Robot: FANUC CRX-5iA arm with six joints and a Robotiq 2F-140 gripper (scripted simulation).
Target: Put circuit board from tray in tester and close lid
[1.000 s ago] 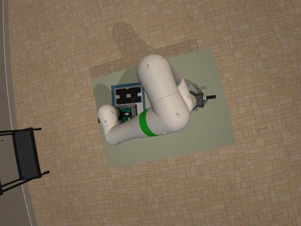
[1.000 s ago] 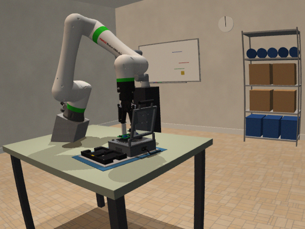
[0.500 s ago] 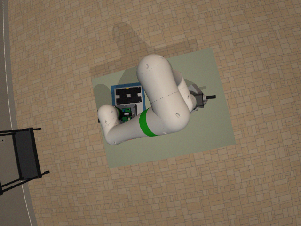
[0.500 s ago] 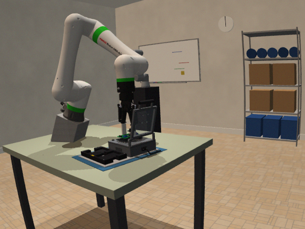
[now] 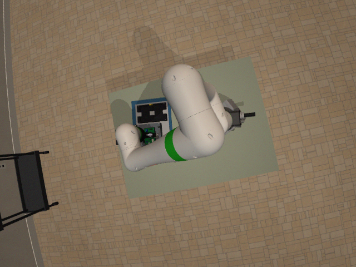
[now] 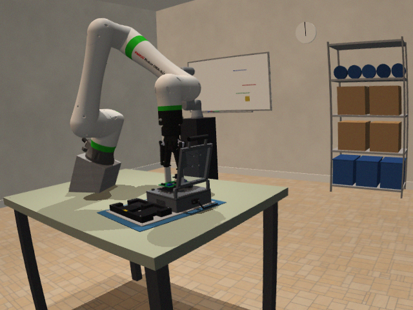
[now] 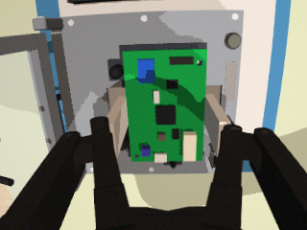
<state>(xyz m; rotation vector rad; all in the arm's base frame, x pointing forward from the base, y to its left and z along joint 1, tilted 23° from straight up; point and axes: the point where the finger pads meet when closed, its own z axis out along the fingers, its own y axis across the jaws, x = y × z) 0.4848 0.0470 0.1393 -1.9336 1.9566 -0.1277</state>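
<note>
The green circuit board is 2 cm below my hand. The rest, counted from my hand: lid 13 cm ahead, 8 cm above.
</note>
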